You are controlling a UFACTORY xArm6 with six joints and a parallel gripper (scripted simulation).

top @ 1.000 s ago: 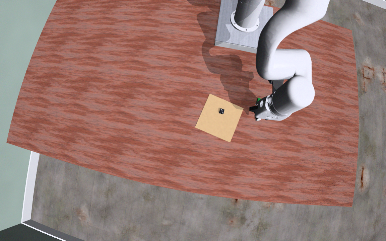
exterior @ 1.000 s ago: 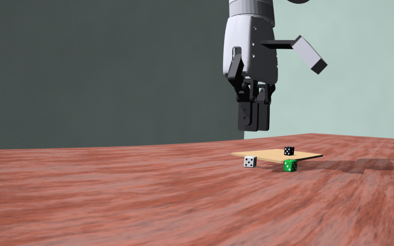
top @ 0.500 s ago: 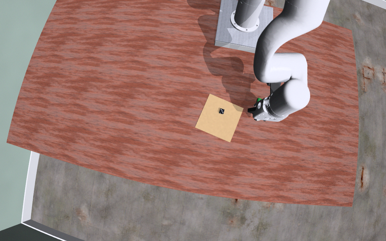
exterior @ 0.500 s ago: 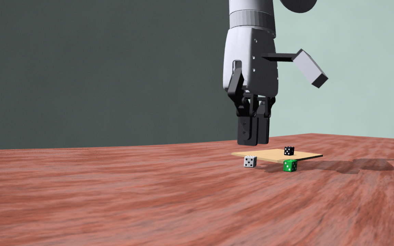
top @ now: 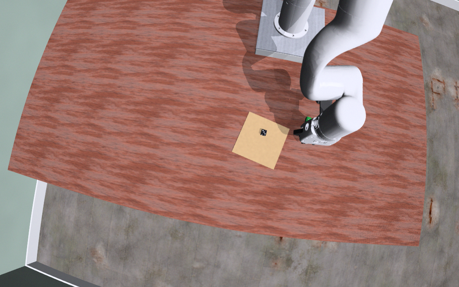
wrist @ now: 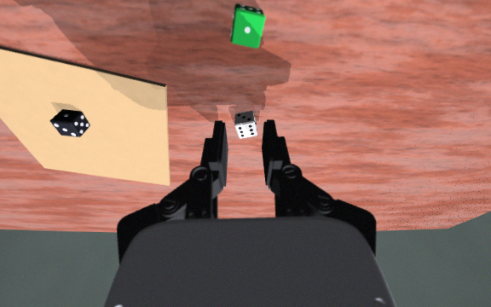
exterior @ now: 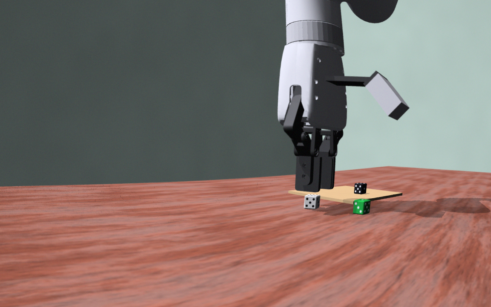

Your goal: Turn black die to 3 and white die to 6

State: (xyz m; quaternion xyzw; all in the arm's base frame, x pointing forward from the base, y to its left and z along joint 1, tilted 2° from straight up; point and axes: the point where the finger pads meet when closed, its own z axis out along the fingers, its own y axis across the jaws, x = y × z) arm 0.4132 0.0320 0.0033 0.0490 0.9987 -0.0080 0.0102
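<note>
Now: hand 3 cm above the white die. Round my hand: green die 7 cm behind, 1 cm to the left, 3 cm below; then tan mat 15 cm to the right, 4 cm below; then black die 2 cm behind, 14 cm to the right, 3 cm below.
</note>
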